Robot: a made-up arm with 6 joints. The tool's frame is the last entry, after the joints. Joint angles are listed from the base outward.
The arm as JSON. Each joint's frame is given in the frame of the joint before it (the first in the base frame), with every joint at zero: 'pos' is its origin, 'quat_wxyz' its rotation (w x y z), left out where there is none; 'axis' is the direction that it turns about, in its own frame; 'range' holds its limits. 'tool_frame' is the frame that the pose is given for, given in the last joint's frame.
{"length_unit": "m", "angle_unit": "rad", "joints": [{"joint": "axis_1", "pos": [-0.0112, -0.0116, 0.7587], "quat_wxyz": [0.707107, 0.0, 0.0, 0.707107], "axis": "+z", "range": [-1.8, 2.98]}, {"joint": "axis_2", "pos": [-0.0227, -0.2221, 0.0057], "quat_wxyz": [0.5, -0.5, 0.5, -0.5], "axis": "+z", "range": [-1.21, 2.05]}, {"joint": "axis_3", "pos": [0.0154, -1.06, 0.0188], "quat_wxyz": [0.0, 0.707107, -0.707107, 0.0], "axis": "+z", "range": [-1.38, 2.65]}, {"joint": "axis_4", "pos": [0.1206, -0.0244, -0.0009], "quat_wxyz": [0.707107, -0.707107, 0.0, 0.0], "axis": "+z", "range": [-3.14, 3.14]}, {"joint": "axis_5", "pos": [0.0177, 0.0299, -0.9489], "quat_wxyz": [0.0, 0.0, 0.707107, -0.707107], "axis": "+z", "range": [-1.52, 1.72]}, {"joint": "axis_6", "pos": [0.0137, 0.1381, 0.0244], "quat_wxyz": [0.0, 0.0, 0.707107, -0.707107], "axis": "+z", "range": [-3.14, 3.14]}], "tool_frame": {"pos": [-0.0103, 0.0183, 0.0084], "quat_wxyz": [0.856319, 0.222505, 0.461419, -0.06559]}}
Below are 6 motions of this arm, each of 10 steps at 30 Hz.
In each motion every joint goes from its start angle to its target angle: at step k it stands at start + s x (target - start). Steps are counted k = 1, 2, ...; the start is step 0. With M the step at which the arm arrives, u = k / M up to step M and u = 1 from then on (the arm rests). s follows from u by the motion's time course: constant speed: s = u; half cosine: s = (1 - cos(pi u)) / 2; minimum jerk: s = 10 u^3 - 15 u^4 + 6 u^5.
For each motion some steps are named. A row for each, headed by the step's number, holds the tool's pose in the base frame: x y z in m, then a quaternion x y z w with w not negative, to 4 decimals.
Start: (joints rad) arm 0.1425 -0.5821 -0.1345 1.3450 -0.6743 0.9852
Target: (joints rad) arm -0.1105 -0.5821 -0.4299 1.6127 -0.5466 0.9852
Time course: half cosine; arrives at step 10
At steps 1, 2, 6, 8, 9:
1: 0.5606 -0.0234 2.1925 -0.7410 0.0904 0.0470 0.6638
2: 0.5714 -0.0321 2.1752 -0.7474 0.1030 0.0461 0.6548
6: 0.6389 -0.1125 2.0312 -0.7876 0.2003 0.0517 0.5804
8: 0.6583 -0.1534 1.9624 -0.7995 0.2424 0.0617 0.5461
9: 0.6624 -0.1654 1.9424 -0.8021 0.2541 0.0653 0.5364

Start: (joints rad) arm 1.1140 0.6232 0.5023 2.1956 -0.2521 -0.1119
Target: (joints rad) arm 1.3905 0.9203 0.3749 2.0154 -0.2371 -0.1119
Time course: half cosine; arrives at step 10
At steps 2, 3, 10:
2: 0.8554 1.7647 1.5411 -0.6065 -0.3509 0.5614 0.4402
3: 0.8095 1.8116 1.4667 -0.5987 -0.3410 0.5850 0.4278
10: 0.4035 2.0159 0.9229 -0.5514 -0.2528 0.7271 0.3215

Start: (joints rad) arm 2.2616 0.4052 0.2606 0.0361 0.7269 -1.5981
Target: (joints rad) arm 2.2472 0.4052 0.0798 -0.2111 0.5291 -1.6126
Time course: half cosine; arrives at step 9
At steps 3, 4, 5, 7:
3: -1.1277 1.3339 1.7501 0.7036 0.5753 0.4017 0.1123
4: -1.1228 1.3406 1.7146 0.6999 0.5866 0.3820 0.1419
5: -1.1168 1.3465 1.6764 0.6950 0.5977 0.3602 0.1730
7: -1.1049 1.3533 1.6107 0.6844 0.6145 0.3214 0.2251

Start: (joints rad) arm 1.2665 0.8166 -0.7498 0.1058 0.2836 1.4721
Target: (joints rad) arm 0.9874 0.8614 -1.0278 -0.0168 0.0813 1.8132
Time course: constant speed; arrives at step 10
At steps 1, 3, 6, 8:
1: 0.3580 1.0440 0.3649 -0.4195 0.1868 0.8527 0.2490
3: 0.3917 0.9560 0.3537 -0.4218 0.2356 0.8446 0.2307
6: 0.4256 0.8239 0.3469 -0.4132 0.3069 0.8337 0.1999
8: 0.4376 0.7373 0.3490 -0.3994 0.3523 0.8275 0.1778

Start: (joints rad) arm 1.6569 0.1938 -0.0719 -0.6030 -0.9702 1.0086
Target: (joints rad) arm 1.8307 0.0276 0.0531 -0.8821 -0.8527 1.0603
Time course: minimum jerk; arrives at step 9
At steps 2, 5, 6, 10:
2: -0.2180 1.4008 1.5939 -0.0529 0.3096 0.8978 0.3087
5: -0.3434 1.3130 1.7749 0.0397 0.2427 0.9319 0.2666
6: -0.3823 1.2725 1.8386 0.0737 0.2209 0.9401 0.2489
10: -0.4218 1.2217 1.9094 0.1125 0.1979 0.9468 0.2275

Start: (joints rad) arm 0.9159 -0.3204 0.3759 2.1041 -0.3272 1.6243
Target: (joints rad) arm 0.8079 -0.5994 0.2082 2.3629 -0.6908 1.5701
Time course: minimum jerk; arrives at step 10
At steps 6, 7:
6: 0.2713 0.2148 2.5659 -0.9540 0.0232 -0.2059 0.2166
7: 0.2337 0.1630 2.5541 -0.9436 0.0560 -0.2297 0.2316

